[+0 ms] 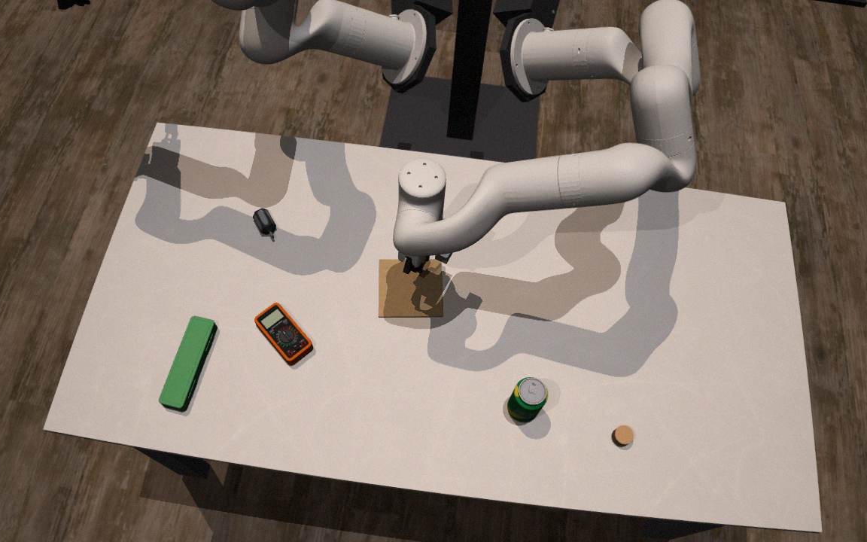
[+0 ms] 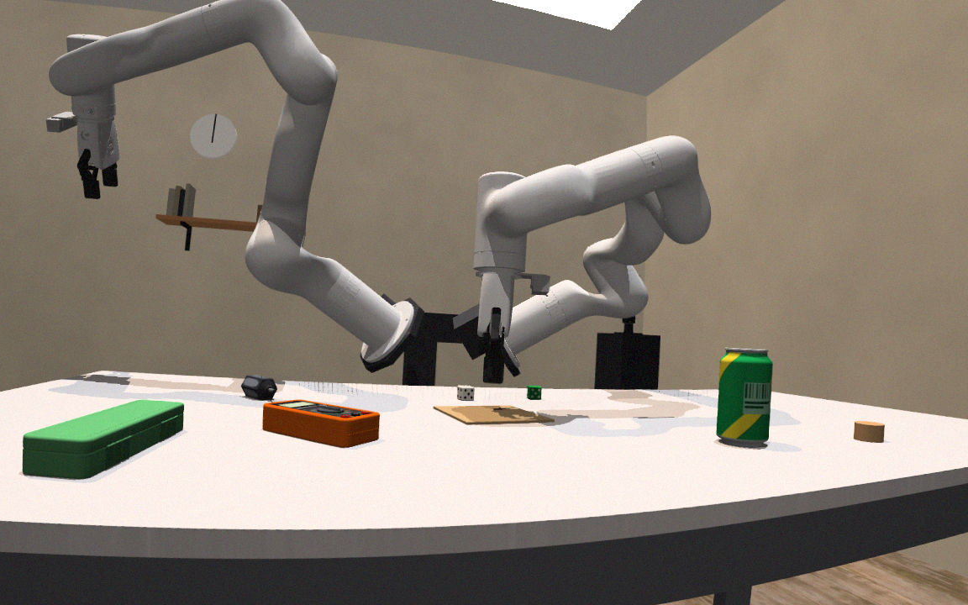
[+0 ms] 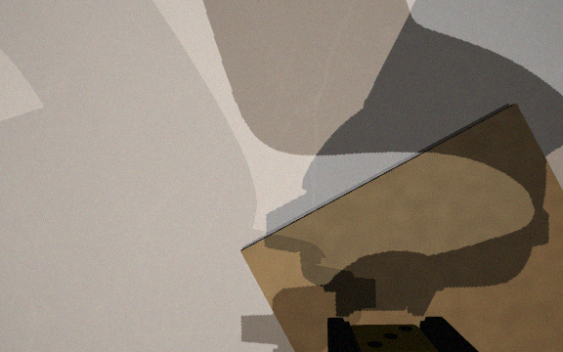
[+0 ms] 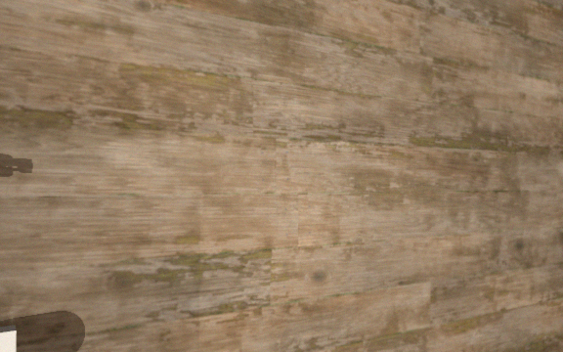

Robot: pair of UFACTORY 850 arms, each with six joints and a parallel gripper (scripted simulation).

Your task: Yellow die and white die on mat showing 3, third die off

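The tan mat is 40 mm ahead of my left hand, 20 mm to the right of it and 70 mm below it. The rest, counted from my left hand: white die 130 mm behind, 60 mm below; green die 150 mm behind, 150 mm to the left, 60 mm below; yellow die 10 mm below.
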